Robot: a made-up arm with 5 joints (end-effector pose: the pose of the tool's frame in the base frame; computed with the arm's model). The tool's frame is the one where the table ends. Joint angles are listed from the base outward.
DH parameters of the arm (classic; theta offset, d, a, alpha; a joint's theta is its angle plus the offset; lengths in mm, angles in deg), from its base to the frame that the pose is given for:
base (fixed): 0 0 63 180
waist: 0 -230 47 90
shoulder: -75.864 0 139.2 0
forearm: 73.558 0 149.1 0
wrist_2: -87.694 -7 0 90
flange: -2.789 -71 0 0
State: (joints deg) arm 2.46 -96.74 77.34 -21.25 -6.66
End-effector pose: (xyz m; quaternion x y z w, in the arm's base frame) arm 0.1640 -0.0113 0.3493 0.0554 -0.9070 -0.0433 0.4152
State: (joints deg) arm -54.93 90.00 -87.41 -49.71 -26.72
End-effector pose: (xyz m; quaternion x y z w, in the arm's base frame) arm 0.2867 0.3065 0.2473 0.6255 -0.6893 0.0804 0.3566
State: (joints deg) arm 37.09 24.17 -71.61 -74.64 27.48
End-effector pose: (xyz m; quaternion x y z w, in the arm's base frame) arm 0.2119 -0.1213 0.5132 0.4934 0.8247 -0.0298 0.2747
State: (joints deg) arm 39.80 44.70 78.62 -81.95 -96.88
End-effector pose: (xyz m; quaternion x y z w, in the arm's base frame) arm 0.1681 -0.0966 0.1273 0.2055 -0.3568 -0.8549 0.3156
